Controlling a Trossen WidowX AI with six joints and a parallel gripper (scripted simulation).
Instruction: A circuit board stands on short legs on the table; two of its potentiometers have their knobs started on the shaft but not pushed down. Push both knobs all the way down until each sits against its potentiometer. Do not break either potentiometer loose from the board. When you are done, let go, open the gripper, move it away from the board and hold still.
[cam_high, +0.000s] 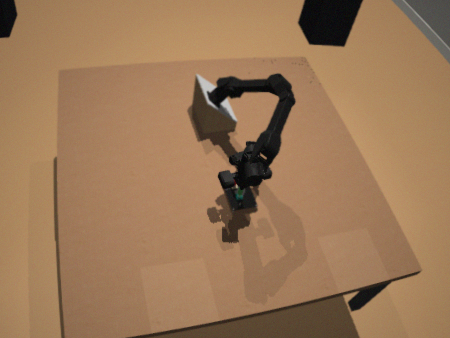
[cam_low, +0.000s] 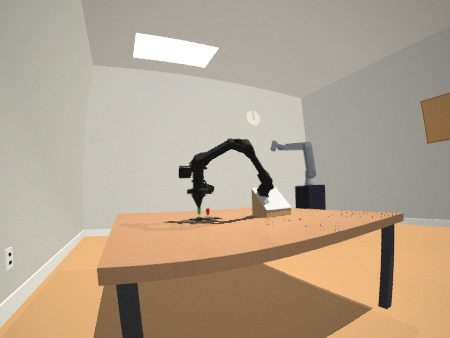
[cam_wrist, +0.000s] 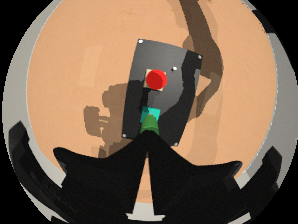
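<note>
The green knob is 20 mm below my gripper tip. The rest, counted from my gripper tip: red knob (50 mm behind, 10 mm to the right, 20 mm below).
</note>
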